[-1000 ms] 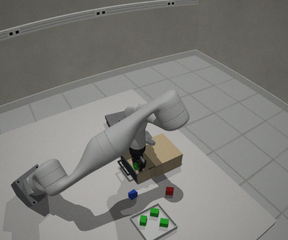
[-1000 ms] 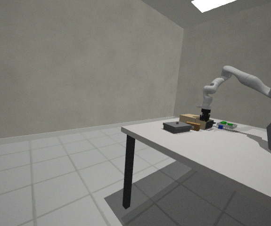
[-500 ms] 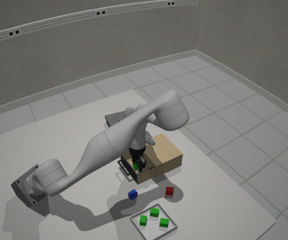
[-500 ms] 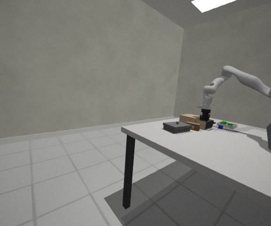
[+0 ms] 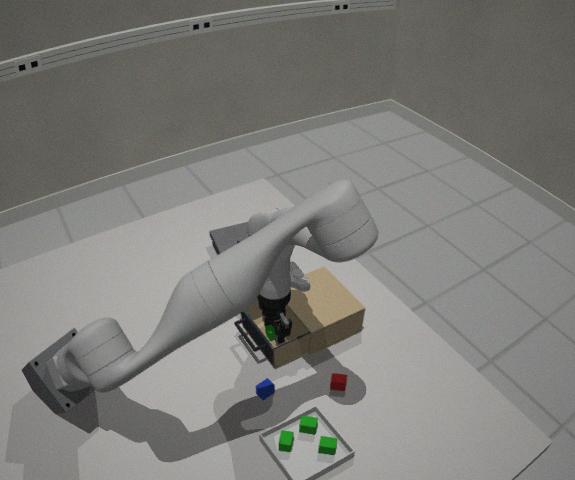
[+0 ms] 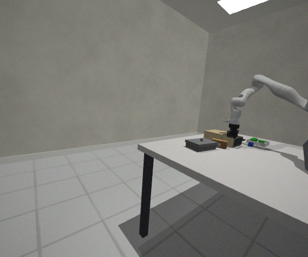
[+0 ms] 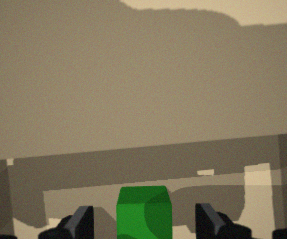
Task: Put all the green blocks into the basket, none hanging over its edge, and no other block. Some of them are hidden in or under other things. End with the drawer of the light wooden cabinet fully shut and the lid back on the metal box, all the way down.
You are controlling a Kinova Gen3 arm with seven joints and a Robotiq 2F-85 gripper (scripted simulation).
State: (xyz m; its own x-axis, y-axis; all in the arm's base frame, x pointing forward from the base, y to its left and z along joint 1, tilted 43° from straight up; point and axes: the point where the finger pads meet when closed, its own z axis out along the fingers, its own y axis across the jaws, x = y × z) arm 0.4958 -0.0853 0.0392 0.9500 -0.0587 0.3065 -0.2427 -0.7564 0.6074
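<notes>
Now: the grey basket 16 cm behind my hand, 29 cm to the right of it and 2 cm below it. Round my hand: blue block 12 cm behind, 11 cm to the right, 2 cm below; then light wooden cabinet 7 cm ahead, 1 cm to the right; then darker brown wooden box 5 cm ahead, 15 cm to the left.
</notes>
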